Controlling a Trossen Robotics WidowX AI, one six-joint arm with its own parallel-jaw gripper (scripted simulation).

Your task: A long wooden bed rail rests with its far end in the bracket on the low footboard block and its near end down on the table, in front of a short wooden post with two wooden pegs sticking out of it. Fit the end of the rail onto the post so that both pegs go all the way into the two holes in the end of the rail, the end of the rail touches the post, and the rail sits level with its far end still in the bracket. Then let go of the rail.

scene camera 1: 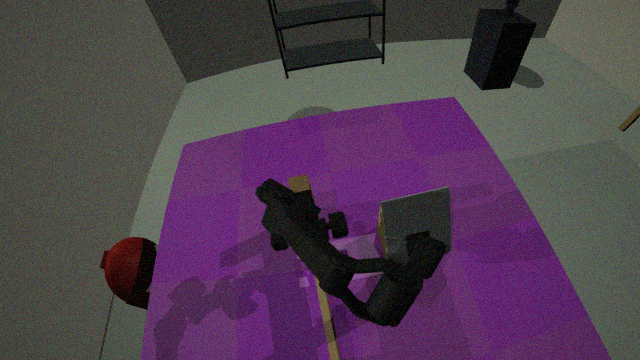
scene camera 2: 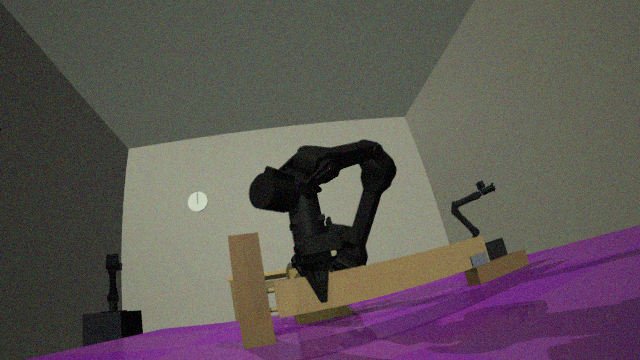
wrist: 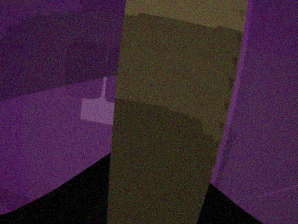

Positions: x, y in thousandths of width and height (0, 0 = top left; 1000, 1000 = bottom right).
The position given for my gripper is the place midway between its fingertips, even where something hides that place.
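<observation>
My gripper (scene camera 2: 505, 840) carries a wooden rail (scene camera 2: 462, 824). I can see my gripper in scene camera 1 (scene camera 1: 490, 679) and in the wrist view (wrist: 488, 734) too. The wooden rail is also visible in the wrist view (wrist: 589, 346).
</observation>
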